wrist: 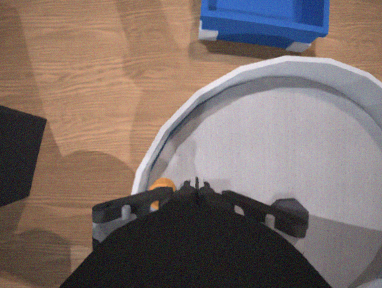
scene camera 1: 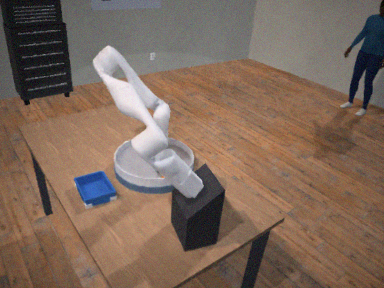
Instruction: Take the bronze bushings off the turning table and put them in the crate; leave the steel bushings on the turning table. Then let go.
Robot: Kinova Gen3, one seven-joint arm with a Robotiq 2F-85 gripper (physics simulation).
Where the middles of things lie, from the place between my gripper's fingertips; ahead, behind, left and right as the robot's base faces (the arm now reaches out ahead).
Labels:
My gripper is now 10 cm short of the blue crate [scene camera 1: 95,188], 29 cm to the right of it and 5 cm above it.

